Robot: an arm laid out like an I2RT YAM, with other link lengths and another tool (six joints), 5 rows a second.
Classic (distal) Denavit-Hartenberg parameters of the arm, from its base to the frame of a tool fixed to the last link. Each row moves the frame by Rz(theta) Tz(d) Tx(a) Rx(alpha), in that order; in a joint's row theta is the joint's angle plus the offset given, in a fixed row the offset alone. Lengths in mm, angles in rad.
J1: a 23.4  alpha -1.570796  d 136.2  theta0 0
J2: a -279.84  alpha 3.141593  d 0  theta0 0
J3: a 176.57  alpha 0  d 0  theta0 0.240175
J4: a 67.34  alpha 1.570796  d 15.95  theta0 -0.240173
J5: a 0  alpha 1.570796  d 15.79  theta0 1.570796
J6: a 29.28  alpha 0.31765  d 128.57  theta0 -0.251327
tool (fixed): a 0  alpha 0  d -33.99  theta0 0
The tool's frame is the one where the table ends.
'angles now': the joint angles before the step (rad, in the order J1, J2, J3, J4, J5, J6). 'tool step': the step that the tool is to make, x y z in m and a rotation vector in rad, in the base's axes. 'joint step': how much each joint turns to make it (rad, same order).
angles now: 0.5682 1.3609 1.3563 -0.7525 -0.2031 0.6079
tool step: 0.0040 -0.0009 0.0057 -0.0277 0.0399 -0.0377
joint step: -0.0035 0.0431 0.0887 -0.0897 0.0257 0.0230
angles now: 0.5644 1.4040 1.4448 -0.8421 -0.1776 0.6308
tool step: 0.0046 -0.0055 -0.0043 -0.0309 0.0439 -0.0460
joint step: -0.0240 0.0329 0.0259 -0.0441 0.0173 0.0142
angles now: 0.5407 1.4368 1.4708 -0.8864 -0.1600 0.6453
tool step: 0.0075 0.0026 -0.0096 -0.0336 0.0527 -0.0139
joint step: -0.0041 0.0563 0.0182 -0.0234 0.0076 0.0065
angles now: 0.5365 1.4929 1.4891 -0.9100 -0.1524 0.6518
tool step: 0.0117 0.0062 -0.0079 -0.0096 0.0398 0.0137
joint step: -0.0107 0.0652 0.0310 -0.0071 -0.0240 -0.0127
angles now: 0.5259 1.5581 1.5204 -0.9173 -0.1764 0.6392
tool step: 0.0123 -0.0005 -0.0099 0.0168 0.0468 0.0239
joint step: -0.0476 0.0559 0.0141 0.0007 -0.0710 -0.0392
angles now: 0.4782 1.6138 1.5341 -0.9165 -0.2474 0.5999
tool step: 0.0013 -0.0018 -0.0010 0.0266 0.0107 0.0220
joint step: -0.0244 0.0024 -0.0035 0.0018 -0.0492 -0.0244
